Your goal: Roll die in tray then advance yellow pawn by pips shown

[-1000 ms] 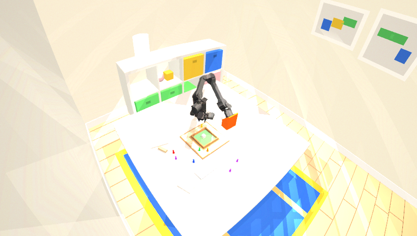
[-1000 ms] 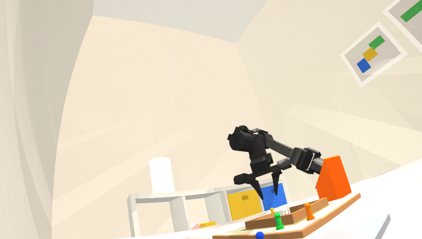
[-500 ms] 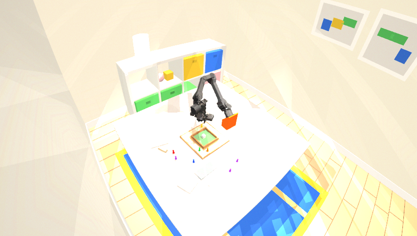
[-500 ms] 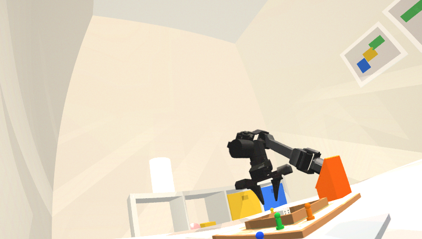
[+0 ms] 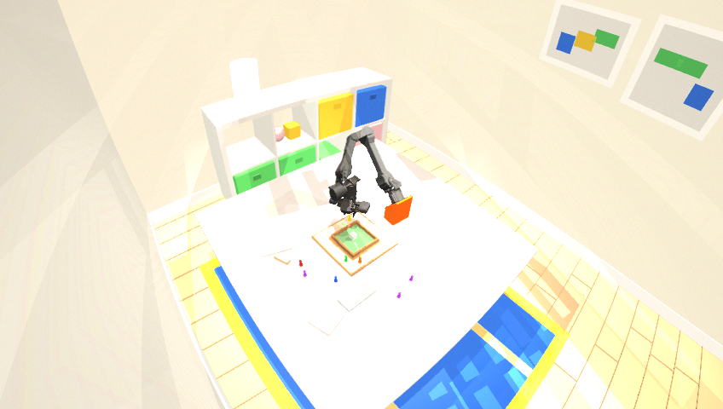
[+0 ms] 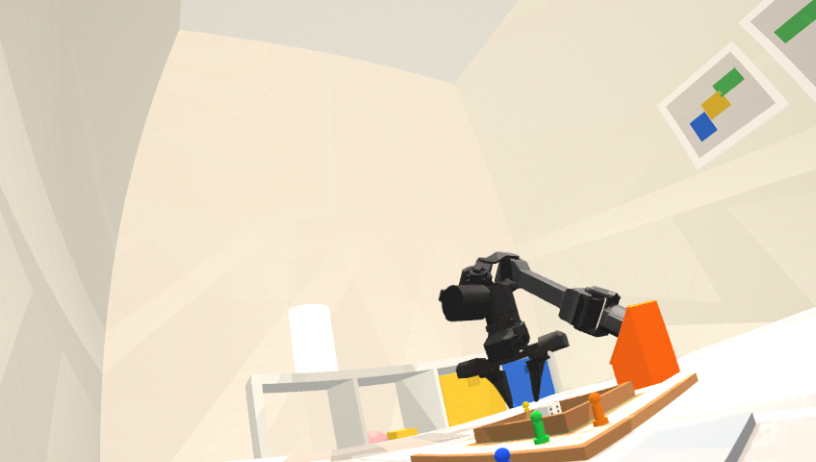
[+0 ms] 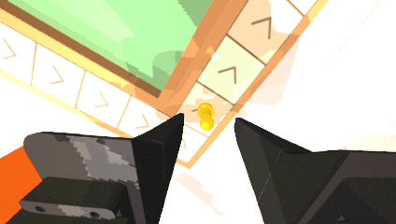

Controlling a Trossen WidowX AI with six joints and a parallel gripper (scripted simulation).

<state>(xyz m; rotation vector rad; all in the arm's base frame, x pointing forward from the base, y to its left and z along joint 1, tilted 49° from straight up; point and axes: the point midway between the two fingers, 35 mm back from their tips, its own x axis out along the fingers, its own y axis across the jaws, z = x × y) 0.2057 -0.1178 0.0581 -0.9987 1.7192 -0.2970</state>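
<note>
Right now my gripper tip is 1 cm above the yellow pawn. The rest, counted from my gripper tip: white die: 10 cm to the left, 6 cm ahead, 1 cm below; green tray: 11 cm to the left, 6 cm ahead, 3 cm below; green pawn: 18 cm to the left, 17 cm ahead, 1 cm below.
</note>
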